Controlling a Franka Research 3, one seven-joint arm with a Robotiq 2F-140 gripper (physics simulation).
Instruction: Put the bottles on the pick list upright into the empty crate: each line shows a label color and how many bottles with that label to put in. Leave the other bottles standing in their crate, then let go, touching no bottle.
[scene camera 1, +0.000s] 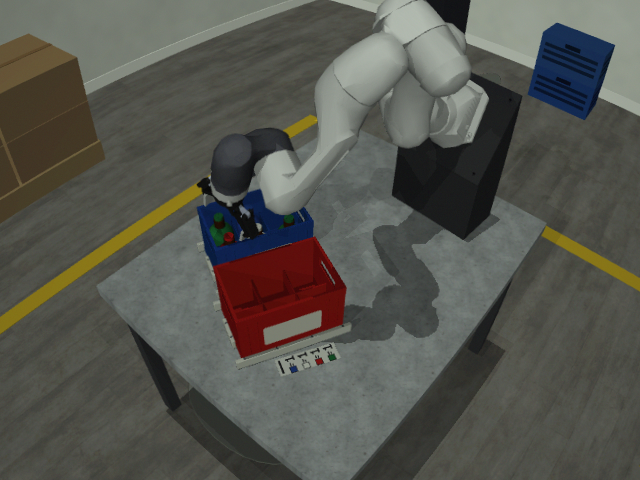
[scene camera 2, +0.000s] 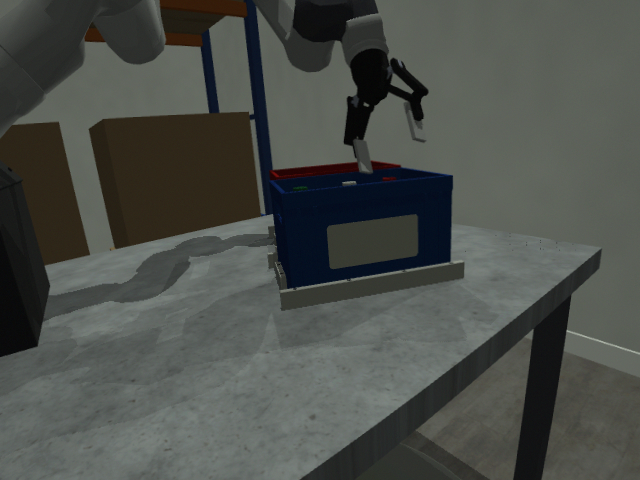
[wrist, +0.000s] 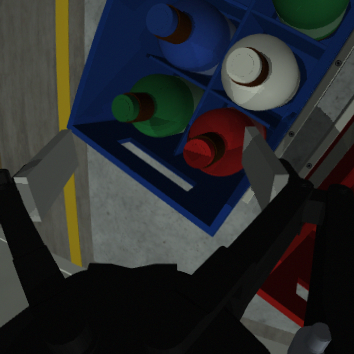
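Observation:
My gripper is there to be seen, in scene camera 1 and in the wrist view as well. A white bottle is visible too.

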